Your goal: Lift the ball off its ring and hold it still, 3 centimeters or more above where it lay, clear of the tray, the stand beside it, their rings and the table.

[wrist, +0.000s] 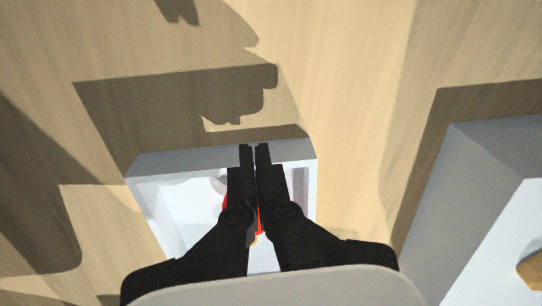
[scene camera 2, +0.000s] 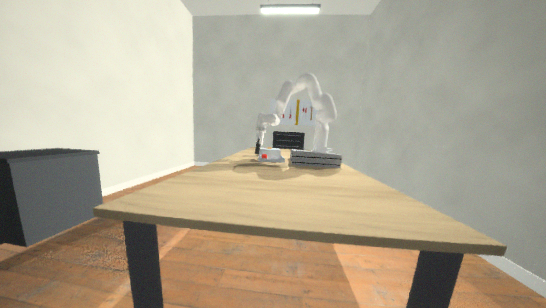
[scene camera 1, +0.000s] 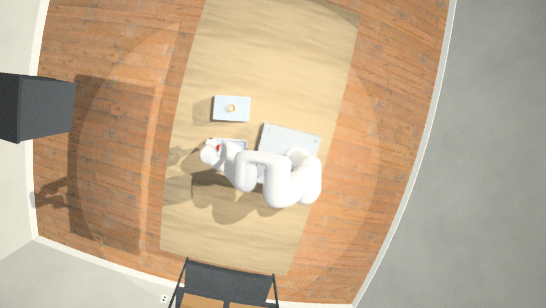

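Seen in the pictures: gripper, fingertip midpoint: (wrist: 253,161) (scene camera 2: 256,154); arm's base, origin of the base link: (scene camera 2: 319,152) (scene camera 1: 296,158).
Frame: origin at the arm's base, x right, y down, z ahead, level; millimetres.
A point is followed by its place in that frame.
The red ball (scene camera 1: 218,147) @(x -128, y 38, z 407 mm) (scene camera 2: 264,156) @(x -147, y 49, z 390 mm) (wrist: 224,202) @(x -149, y 51, z 402 mm) shows in part behind the fingers in the wrist view, at or in the white tray (scene camera 1: 245,142) @(x -47, y 76, z 282 mm) (scene camera 2: 278,159) @(x -167, y 58, z 277 mm) (wrist: 200,159) @(x -172, y 63, z 428 mm). My gripper (scene camera 2: 257,152) @(x -140, y 37, z 455 mm) (wrist: 253,161) @(x -140, y 37, z 455 mm) is shut and empty; its fingers stand together above the tray, between the wrist camera and the ball. A red sliver shows through the finger gap. A bit of the orange tray ring (wrist: 254,241) @(x -112, y 65, z 343 mm) shows below it. Whether the ball touches this ring or the fingers is hidden. The arm covers part of the tray in scene camera 1.
The pale stand (scene camera 1: 241,115) @(x 84, y 14, z 364 mm) (wrist: 492,240) @(x 31, y 14, z 443 mm) beside the tray bears an orange ring (wrist: 531,272) @(x 78, y 6, z 425 mm). A grey base plate (scene camera 1: 288,136) @(x 88, y 4, z 93 mm) lies under the arm's base. A dark cabinet (scene camera 1: 47,107) (scene camera 2: 55,187) stands off the table's side.
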